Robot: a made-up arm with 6 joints. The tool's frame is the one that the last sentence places.
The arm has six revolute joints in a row. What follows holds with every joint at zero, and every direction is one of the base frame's.
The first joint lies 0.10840 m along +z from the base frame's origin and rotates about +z.
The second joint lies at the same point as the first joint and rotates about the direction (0.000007, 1, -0.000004).
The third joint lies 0.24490 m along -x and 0.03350 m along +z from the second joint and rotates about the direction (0.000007, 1, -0.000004).
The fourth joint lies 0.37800 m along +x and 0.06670 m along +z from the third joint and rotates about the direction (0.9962, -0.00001, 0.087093).
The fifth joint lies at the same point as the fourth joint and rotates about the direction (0.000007, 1, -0.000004).
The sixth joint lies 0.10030 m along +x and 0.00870 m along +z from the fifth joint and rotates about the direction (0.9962, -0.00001, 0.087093).
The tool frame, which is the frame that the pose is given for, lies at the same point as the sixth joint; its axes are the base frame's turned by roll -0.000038, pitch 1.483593 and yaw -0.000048 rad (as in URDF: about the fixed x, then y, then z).
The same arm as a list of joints. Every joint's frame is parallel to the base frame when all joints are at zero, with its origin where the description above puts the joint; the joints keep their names.
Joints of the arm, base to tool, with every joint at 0 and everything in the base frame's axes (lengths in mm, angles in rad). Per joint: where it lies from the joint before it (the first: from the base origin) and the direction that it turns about. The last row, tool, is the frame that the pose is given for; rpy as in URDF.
joint 1: axis +z origin 0 0 108.4
joint 2: axis +y origin 0 0 0
joint 3: axis +y origin -244.9 0 33.5
joint 4: axis 0.9962 0 0.0871 origin 378 0 66.7
joint 5: axis +y origin 0 0 0
joint 6: axis 0.9962 0 0.0871 origin 100.3 0 8.7
tool: origin 0 0 0 rpy 0 1.4836 0

